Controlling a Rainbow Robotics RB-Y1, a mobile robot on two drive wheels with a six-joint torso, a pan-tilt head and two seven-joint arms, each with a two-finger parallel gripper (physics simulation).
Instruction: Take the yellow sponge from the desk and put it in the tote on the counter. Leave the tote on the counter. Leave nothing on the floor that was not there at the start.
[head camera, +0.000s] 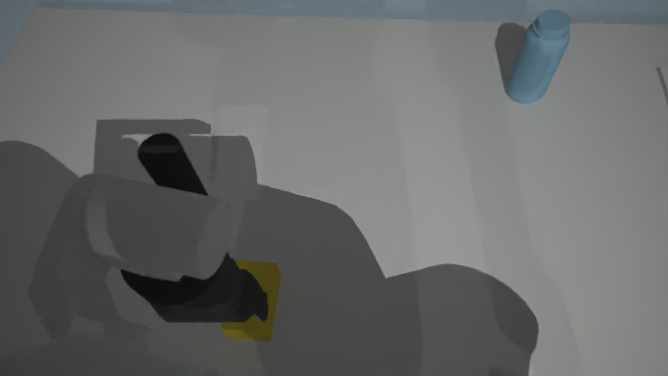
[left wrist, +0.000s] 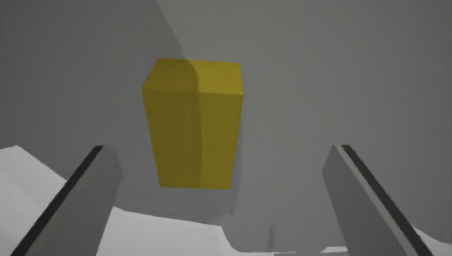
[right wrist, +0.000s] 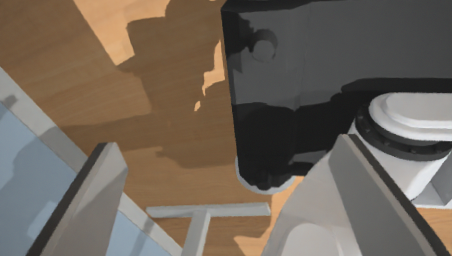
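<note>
The yellow sponge lies on the pale desk, in shadow. In the head camera, the dark body of my left gripper covers part of it. In the left wrist view, my left gripper is open and empty, and the sponge appears between the fingertips and beyond them, left of the middle; it is not gripped. My right gripper is open and empty, with the floor and the robot's base seen past it. The tote and the counter do not show in these views.
A blue bottle stands on the desk at the upper right. Part of a thin thing shows at the right edge. In the right wrist view are the wooden floor, the black base and a grey T-shaped bar.
</note>
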